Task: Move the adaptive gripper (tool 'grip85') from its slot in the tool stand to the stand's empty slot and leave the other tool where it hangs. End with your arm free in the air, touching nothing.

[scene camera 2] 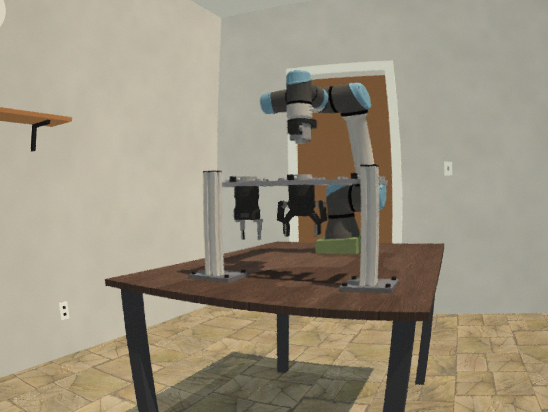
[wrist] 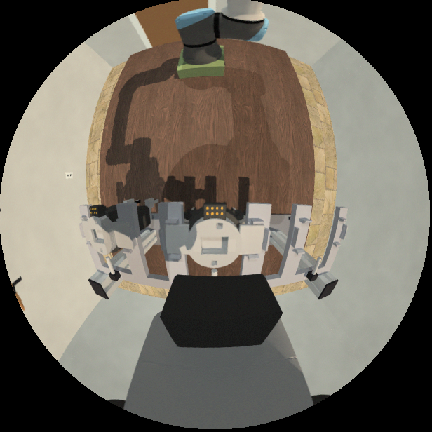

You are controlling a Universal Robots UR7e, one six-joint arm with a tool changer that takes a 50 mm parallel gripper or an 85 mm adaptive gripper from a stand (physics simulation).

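Where they show: end effector, tool point: (scene camera 2: 300,140); arm's base, origin of the base link: (scene camera 2: 342,236).
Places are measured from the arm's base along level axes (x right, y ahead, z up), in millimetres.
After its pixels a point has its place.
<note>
The adaptive gripper (scene camera 2: 301,200) (wrist: 204,231) hangs upright in the middle slot of the tool stand (scene camera 2: 369,225) {x -152, y 780, z 103 mm} (wrist: 175,270), its fingers apart and nothing between them. The other tool, the parallel gripper (scene camera 2: 247,202), hangs in the slot at the left end. The empty slot (wrist: 298,240) is at the right end; in the scene view it is partly hidden behind the right post. My arm's bare tool coupler (scene camera 2: 300,132) {x 45, y 658, z 356 mm} points down above the adaptive gripper, with a gap between them. No tool is on it. A black block of my wrist (wrist: 220,310) shows in the wrist view.
The stand's two posts rise from base plates (scene camera 2: 350,286) {x -107, y 791, z -51 mm} on the wooden table (scene camera 2: 300,302) {x -5, y 920, z -63 mm} (wrist: 200,115). My arm's base stands on a green block (scene camera 2: 337,246) {x 12, y 92, z -31 mm} (wrist: 201,70) behind the stand. A wall shelf (scene camera 2: 35,116) is far to the left.
</note>
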